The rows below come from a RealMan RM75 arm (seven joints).
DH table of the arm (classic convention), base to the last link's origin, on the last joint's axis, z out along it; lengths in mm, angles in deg. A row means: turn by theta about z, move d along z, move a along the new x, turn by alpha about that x. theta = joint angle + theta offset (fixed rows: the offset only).
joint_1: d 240.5, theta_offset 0, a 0, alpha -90
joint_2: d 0, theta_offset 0, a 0, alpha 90
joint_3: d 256, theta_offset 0, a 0, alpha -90
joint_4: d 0, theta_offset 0, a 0, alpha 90
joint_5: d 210, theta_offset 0, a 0, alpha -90
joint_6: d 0, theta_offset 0, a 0, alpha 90
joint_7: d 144, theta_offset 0, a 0, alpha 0
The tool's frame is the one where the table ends.
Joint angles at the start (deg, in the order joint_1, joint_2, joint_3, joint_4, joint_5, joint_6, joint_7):
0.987, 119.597, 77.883, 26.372, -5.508, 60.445, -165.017
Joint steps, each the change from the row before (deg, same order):
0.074, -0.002, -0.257, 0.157, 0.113, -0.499, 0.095
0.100, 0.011, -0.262, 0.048, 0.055, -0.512, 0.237
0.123, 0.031, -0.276, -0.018, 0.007, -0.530, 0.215
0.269, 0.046, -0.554, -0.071, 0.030, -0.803, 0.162
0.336, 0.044, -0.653, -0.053, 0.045, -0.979, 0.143
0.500, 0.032, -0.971, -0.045, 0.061, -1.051, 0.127
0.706, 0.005, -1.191, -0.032, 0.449, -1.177, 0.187
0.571, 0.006, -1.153, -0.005, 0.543, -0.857, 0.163
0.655, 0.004, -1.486, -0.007, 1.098, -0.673, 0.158
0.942, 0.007, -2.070, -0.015, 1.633, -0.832, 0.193
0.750, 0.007, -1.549, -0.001, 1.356, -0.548, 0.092
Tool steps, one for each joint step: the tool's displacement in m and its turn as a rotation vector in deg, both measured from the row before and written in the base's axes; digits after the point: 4 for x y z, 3 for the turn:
-0.0002, 0.0007, -0.0010, -0.291, 0.019, -0.177
0.0000, 0.0005, -0.0014, -0.410, 0.111, -0.262
0.0001, 0.0003, -0.0017, -0.493, 0.065, -0.273
-0.0003, 0.0007, -0.0031, -0.853, -0.072, -0.262
-0.0004, 0.0010, -0.0036, -0.990, -0.155, -0.281
-0.0015, 0.0016, -0.0046, -1.274, -0.229, -0.014
-0.0020, 0.0027, -0.0046, -1.240, -0.102, -0.025
-0.0022, 0.0021, -0.0039, -0.995, 0.022, 0.066
-0.0030, 0.0024, -0.0039, -0.836, 0.306, 0.151
-0.0045, 0.0034, -0.0051, -1.072, 0.459, 0.261
-0.0036, 0.0028, -0.0035, -0.691, 0.373, 0.241

